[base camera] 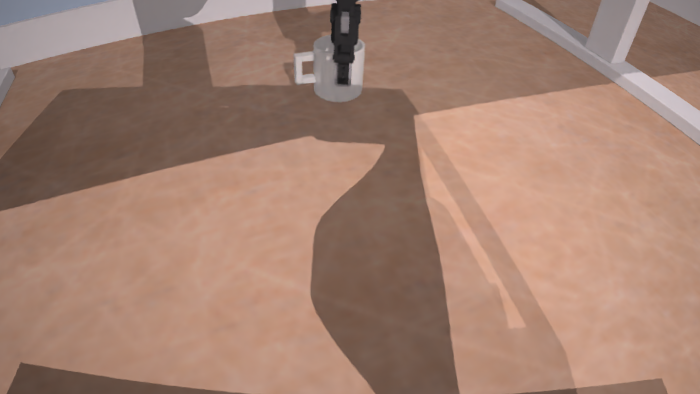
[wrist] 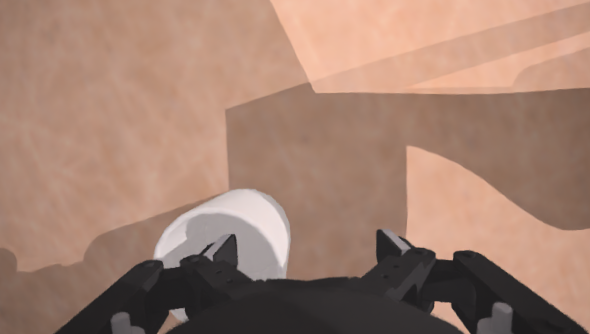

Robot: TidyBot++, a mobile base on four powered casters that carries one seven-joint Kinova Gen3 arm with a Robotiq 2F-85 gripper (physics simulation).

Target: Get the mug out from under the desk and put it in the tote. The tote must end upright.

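Places are measured from the arm's base along level axes (x back, y down, z right), in centimetres.
Pixels of known places: gripper, between the fingertips: [base camera: 343, 69] [wrist: 306, 247].
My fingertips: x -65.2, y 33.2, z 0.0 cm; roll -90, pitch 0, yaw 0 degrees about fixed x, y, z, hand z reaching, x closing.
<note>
For each thing: its top centre in the pictures, then the offset to it from my fingertips. "spot": a spot on its surface instead.
- white mug, a spot on its surface: [wrist: 257, 202] spot: dx -3.2, dy +2.0, dz +2.5 cm
- white desk leg, a spot on its surface: [base camera: 617, 30] spot: dx -22.9, dy -3.2, dz +56.0 cm
A white mug [base camera: 324, 75] [wrist: 257, 202] stands upright on the floor at the top middle of the base camera view, its square handle pointing left. My gripper [base camera: 343, 81] [wrist: 306, 247] is open, points down and holds nothing. In the base camera view its dark fingers overlap the mug's rim and front wall. In the wrist view the left finger overlaps the mug's mouth, and the right finger is well off to the mug's right, over the floor. Whether the left finger touches the mug is unclear. The handle is hidden in the wrist view. The tote does not show.
A white desk leg [base camera: 617, 30] rises from a long white foot bar [base camera: 660, 107] at the right of the base camera view. A white strip [base camera: 90, 39] runs along the back. A piece of a light bar [base camera: 4, 85] shows at the left edge. Shadows cross the floor.
</note>
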